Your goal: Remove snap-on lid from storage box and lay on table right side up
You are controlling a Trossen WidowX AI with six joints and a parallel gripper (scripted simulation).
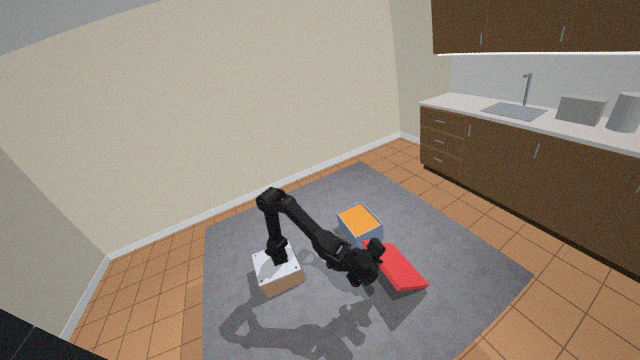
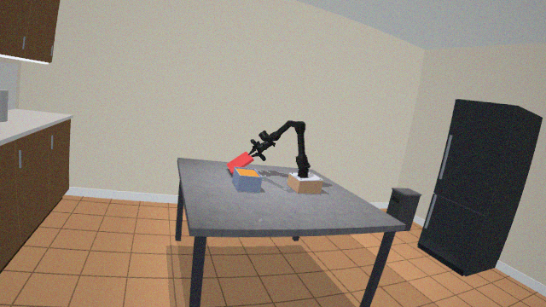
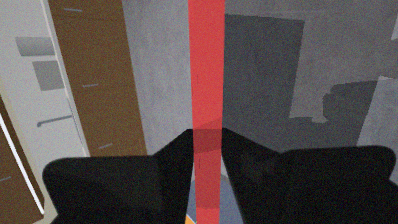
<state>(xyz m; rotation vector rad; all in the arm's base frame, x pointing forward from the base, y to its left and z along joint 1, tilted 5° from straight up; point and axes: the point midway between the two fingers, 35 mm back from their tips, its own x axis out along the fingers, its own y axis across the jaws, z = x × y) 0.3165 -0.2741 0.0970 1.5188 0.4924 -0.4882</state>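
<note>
The lid lies 70 mm ahead of my gripper tip and 50 mm below it. Round my gripper tip: storage box: 70 mm ahead, 300 mm to the left, 90 mm below.
</note>
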